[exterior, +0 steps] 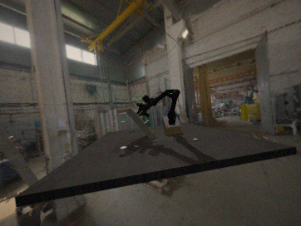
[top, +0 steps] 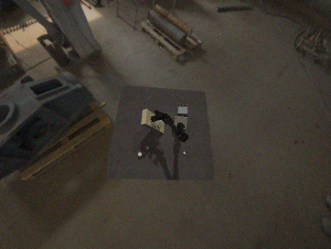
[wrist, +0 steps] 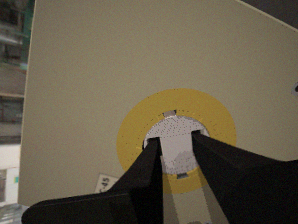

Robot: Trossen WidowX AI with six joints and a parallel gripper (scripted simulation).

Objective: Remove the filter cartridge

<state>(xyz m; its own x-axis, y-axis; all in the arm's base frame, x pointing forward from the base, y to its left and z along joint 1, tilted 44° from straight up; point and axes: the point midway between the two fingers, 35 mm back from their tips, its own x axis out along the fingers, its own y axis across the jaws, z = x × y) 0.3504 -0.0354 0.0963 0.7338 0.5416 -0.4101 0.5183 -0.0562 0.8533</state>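
The grey round filter cartridge lies 1 cm below my gripper tip and 1 cm ahead of it. Round my gripper tip: cream service panel (8 cm below, 4 cm behind).
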